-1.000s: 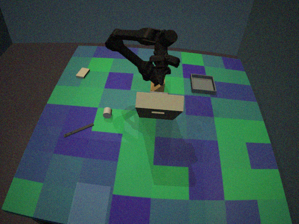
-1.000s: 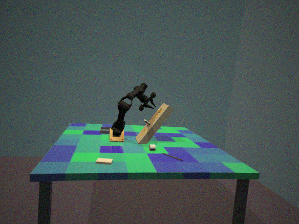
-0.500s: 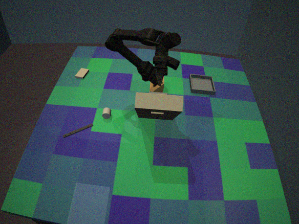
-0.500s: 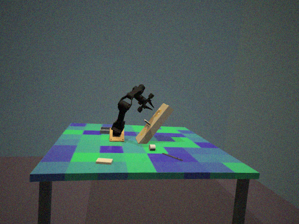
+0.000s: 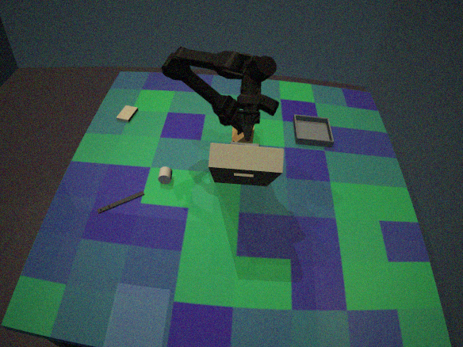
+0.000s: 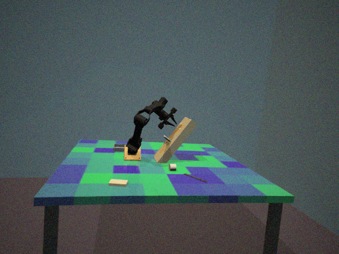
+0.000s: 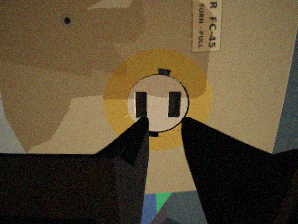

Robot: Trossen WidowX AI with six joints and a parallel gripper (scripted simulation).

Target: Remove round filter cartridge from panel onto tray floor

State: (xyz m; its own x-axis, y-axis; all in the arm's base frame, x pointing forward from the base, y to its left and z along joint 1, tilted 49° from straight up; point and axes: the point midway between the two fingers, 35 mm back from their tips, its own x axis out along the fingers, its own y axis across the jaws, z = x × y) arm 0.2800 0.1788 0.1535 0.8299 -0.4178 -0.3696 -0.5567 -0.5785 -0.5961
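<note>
Right now my gripper tip is 40 mm short of the beige round filter cartridge and 30 mm above it. Round my gripper tip: flat beige block (500 mm to the right, 410 mm behind, 260 mm below); then beige service panel (110 mm below); then dark-walled tray (380 mm behind, 280 mm to the left, 260 mm below).
</note>
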